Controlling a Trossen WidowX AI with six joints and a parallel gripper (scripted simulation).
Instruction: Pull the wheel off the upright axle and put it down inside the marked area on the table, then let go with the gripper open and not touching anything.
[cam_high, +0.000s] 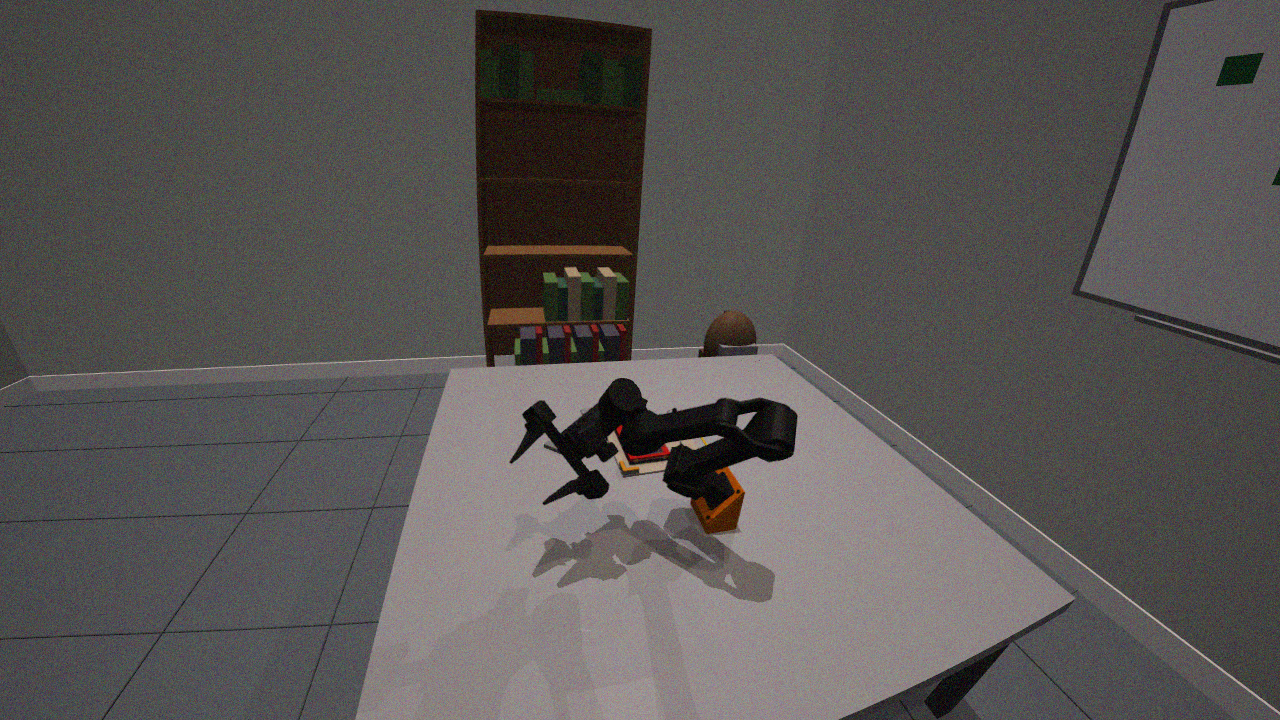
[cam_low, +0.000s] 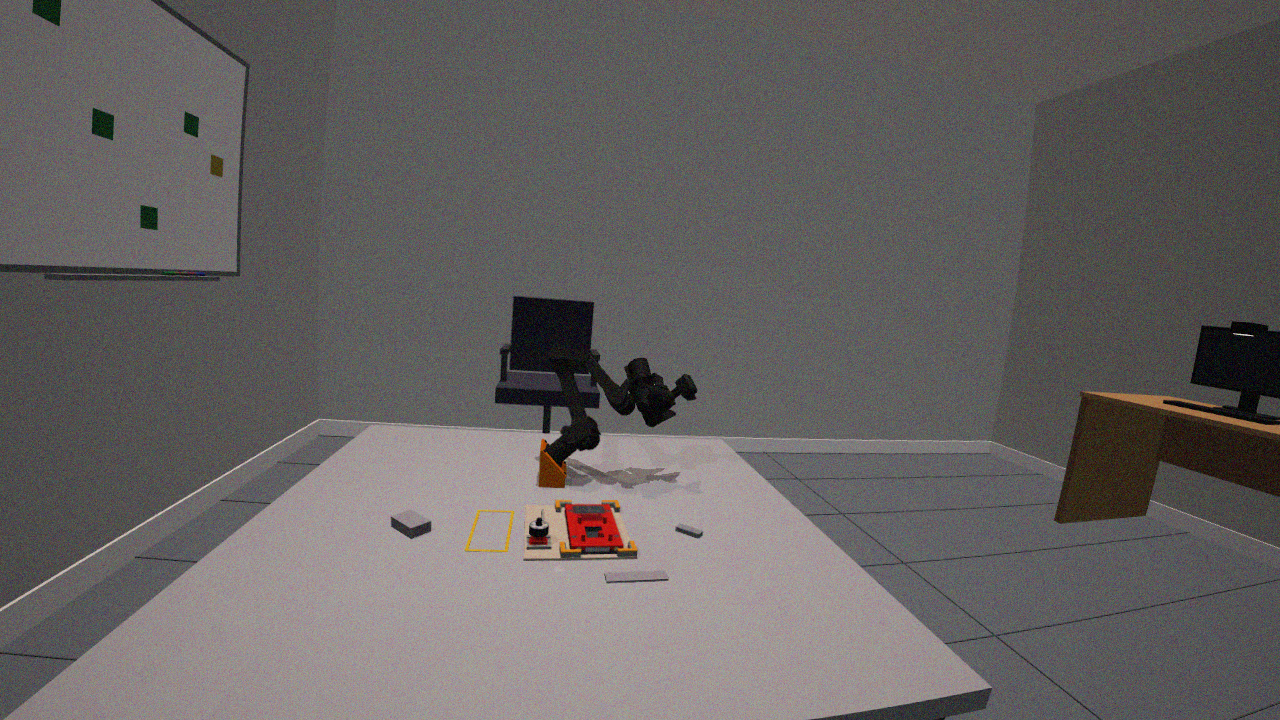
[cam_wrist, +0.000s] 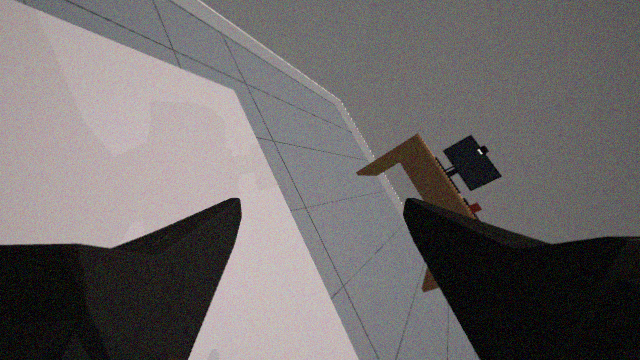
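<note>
Now: gripper tip 470 mm short of the wheel, 380 mm to the left of it and 170 mm above it. Also, from my gripper tip: upright axle: 470 mm ahead, 390 mm to the right, 180 mm below.
</note>
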